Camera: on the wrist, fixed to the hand. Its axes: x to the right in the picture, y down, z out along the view.
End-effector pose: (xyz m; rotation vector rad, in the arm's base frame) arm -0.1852 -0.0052 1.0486 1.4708 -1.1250 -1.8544
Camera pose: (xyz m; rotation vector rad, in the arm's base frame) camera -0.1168 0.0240 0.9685 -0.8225 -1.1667 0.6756
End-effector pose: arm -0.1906 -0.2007 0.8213 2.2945 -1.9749 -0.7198
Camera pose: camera -0.0847 -0.2000 0.8487 -1.6824 -1.9694 0.1958
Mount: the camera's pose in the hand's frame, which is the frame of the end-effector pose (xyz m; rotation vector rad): -0.0002 -0.0898 -0.0624 -0.0237 -0.2150 -3.1155
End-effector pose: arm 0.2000 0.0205 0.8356 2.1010 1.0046 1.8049
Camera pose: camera 0.1093 0.0706 0.8007 -0.6636 1.5975 -0.3147
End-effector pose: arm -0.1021 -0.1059 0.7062 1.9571 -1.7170 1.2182
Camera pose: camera -0.0458 -0.0398 0.7727 1.5919 1.6697 -0.4584
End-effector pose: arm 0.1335 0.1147 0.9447 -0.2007 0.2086 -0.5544
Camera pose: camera 0.0730 0.0319 0.9068 0.3507 0.4367 2.5615
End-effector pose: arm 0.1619 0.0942 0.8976 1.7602 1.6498 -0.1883
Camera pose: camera 0.0574 0.1242 0.9091 1.9779 -2.0504 1.2249
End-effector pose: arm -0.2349 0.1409 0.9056 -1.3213 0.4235 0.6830
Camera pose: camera -0.1690 0.0714 0.9584 -0.4738 -1.6931 -1.7544
